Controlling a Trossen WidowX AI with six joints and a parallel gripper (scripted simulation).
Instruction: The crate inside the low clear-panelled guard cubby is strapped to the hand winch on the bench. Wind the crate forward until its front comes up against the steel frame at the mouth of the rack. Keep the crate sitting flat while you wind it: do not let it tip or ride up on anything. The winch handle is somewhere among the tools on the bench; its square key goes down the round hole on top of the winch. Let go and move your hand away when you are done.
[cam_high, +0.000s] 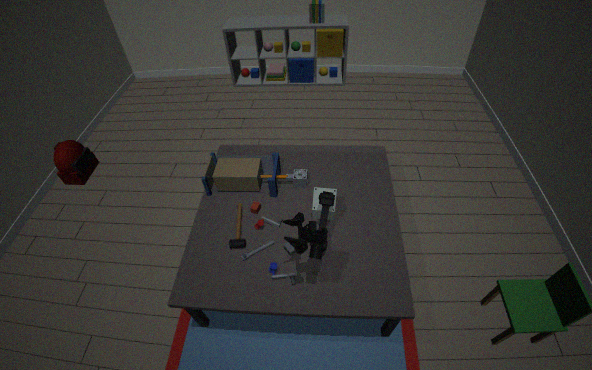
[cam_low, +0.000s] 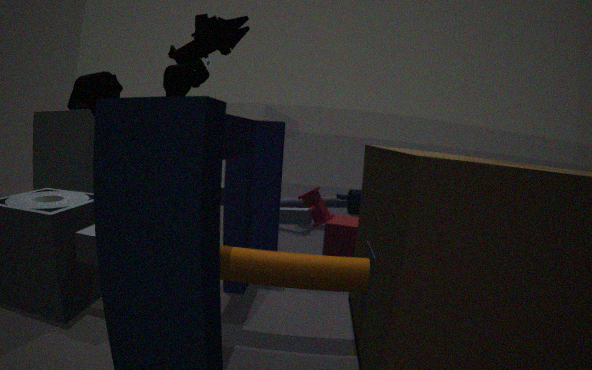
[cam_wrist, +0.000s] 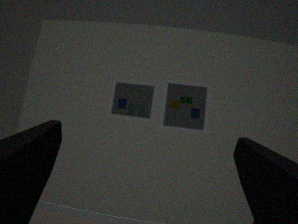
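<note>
The grey winch handle lies 430 mm below my gripper tip, 330 mm to the right of it and 160 mm ahead of it. The rest, counted from my gripper tip: red knob 420 mm below, 320 mm to the right, 210 mm ahead; grey block 430 mm below, 160 mm to the right; blue steel frame 680 mm to the right, 340 mm below, 150 mm ahead.
</note>
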